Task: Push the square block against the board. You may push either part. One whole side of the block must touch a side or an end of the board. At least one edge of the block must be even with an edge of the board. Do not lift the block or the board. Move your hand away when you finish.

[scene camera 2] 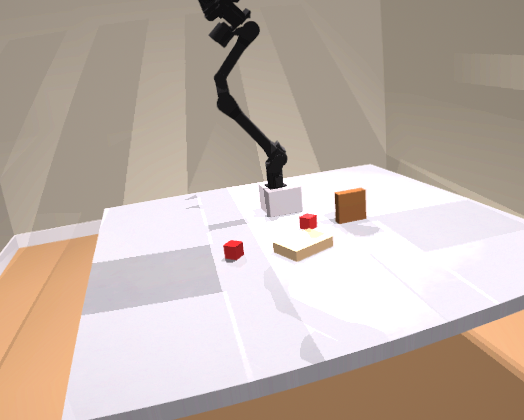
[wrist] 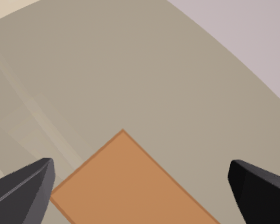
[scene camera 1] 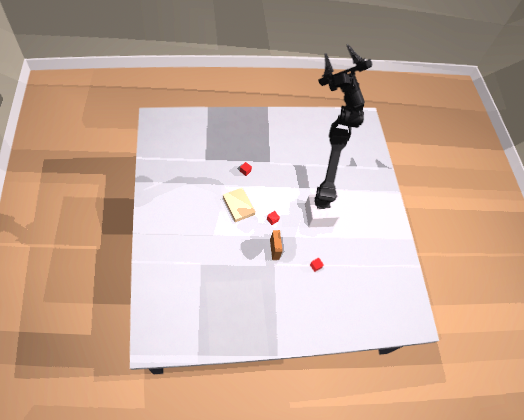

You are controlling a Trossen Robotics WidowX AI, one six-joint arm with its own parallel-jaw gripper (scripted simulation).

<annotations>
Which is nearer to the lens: the tan board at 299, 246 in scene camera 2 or the orange square block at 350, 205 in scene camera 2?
The tan board.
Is the gripper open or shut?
Open.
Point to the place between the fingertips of the gripper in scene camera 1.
At 336, 48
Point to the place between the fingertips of the gripper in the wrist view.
144, 170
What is the gripper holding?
Nothing.
</annotations>
